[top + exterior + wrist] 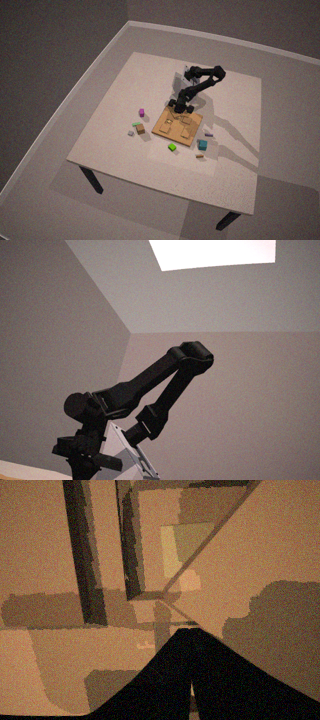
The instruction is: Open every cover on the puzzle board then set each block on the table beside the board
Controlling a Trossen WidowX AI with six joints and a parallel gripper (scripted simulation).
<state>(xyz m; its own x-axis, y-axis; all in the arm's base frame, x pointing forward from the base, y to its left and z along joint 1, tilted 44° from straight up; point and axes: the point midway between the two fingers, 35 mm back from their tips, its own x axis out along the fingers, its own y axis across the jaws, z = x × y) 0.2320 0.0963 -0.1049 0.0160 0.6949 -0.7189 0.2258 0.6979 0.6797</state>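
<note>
The tan puzzle board is 80 mm ahead of my gripper tip and 10 mm below it. Round my gripper tip: magenta block 290 mm to the right, 50 mm ahead, 10 mm below; then bright green cube 300 mm ahead, 20 mm below; then purple object 240 mm to the left, 140 mm ahead, 20 mm below.
</note>
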